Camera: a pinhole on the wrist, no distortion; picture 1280 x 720 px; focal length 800.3 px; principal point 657.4 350.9 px. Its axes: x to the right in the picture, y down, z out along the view. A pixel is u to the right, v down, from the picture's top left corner.
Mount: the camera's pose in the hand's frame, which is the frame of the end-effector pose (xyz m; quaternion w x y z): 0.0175 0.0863 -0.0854 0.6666 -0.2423 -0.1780 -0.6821
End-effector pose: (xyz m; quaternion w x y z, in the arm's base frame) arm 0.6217 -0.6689 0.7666 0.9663 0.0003 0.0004 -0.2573
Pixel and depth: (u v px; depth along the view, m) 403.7 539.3 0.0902
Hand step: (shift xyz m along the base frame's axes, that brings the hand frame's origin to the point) 0.1201 0.1154 -0.0294
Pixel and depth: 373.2 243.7 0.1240
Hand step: 0.1069 0.1618 -0.0074
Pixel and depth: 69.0 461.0 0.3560
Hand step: 0.3340 0.3858 0.0538
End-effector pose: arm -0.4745 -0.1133 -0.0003 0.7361 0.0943 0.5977 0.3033
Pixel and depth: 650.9 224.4 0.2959
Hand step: 0.0631 0.2407 0.1732
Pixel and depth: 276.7 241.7 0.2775
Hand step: -0.0520 0.3008 0.1921
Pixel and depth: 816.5 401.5 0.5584
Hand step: 0.3126 0.4025 0.1840
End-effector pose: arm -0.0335 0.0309 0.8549 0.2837 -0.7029 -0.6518 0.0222
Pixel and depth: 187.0 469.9 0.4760
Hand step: 0.4899 0.1794 -0.3223
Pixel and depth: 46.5 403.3 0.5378
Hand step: 0.6240 0.1450 -0.3769
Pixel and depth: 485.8 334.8 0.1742
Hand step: 0.1849 0.0437 -0.1126
